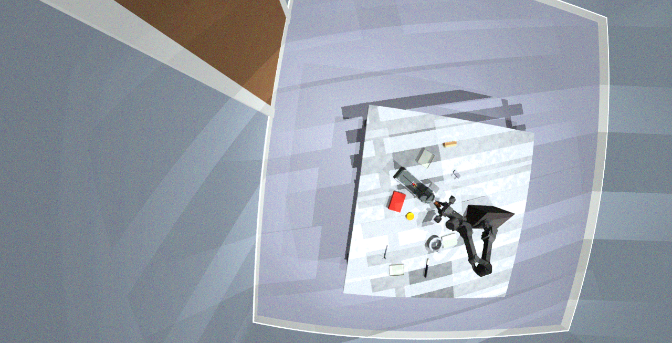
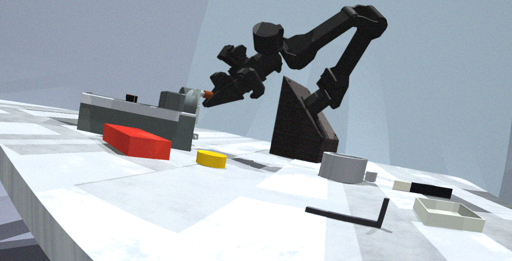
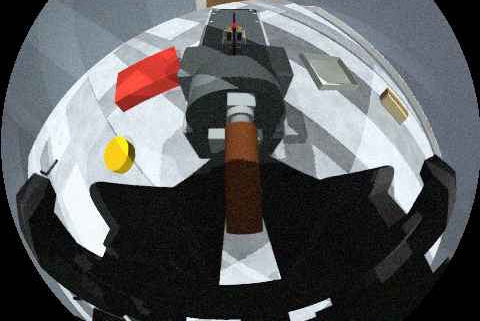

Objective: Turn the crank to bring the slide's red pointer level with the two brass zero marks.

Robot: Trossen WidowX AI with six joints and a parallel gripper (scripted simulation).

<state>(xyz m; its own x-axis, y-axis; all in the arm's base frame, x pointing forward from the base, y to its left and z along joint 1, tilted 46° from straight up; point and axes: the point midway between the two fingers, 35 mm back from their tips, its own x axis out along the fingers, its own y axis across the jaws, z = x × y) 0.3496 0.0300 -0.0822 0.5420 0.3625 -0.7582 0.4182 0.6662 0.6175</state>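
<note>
The brown handle is 2 cm behind my gripper tip, 1 cm to the left of it and 2 cm above it. Round my gripper tip: yellow disc 10 cm ahead, 14 cm to the left, 9 cm below; then red pointer 16 cm ahead, 8 cm to the right, 1 cm below; then black L-shaped bar 19 cm ahead, 43 cm to the left, 9 cm below.
</note>
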